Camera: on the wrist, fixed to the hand. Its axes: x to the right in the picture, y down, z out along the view.
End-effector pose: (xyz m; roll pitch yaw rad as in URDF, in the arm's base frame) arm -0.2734 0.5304 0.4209 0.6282 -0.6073 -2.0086
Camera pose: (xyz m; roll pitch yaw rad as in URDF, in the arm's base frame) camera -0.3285 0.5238 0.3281 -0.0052 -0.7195 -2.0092
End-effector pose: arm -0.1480 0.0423 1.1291 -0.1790 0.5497 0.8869
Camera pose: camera -0.0963 -0.0520 1.1184 -0.7685 0.4699 0.9774
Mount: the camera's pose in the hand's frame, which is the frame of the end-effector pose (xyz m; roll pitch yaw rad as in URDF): -0.0289 -0.0927 -0.0475 -0.6367 -0.0910 0.0658
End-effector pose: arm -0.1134 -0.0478 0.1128 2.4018 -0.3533 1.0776
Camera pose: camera -0.2103 -0.0158 0.0771 1.8069 -0.3281 0.9615
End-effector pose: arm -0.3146 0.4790 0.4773 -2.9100 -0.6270 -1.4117
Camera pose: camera -0.2463 0.5538 0.5150 2.7664 -0.5227 -1.4612
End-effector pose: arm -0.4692 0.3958 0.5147 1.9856 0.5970 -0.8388
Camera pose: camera -0.4497 0.4951 0.4766 1.2800 0.5697 -0.9693
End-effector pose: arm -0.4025 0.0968 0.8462 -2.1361 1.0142 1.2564
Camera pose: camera -0.3891 0.1690 0.9255 -2.6865 1.1167 1.3515
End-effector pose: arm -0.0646 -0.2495 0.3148 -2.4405 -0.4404 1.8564
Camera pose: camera -0.0843 -0.3252 0.3894 -3.0776 -0.3285 1.8655
